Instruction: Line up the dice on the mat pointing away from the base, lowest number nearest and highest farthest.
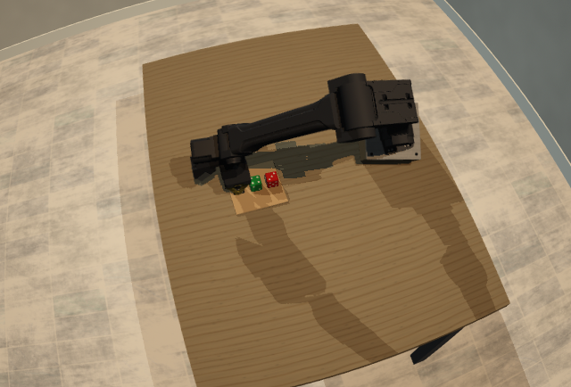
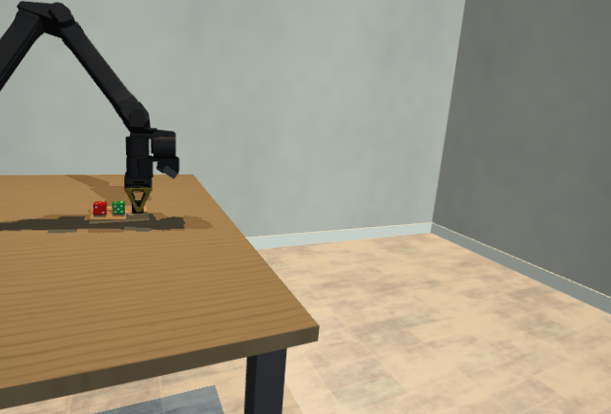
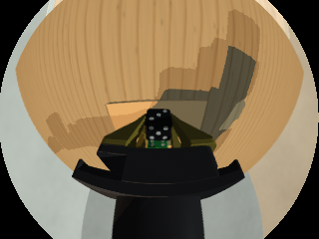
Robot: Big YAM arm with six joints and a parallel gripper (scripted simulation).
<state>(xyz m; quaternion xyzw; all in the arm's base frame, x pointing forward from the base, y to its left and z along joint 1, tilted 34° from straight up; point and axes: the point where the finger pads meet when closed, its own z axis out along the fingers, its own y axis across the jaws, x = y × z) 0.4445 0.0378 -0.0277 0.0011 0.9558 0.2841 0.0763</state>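
Now: the black die right at my hand. The rest, counted from my hand: tan mat (5 cm behind, 2 cm below); then green die (5 cm behind); then red die (9 cm behind).
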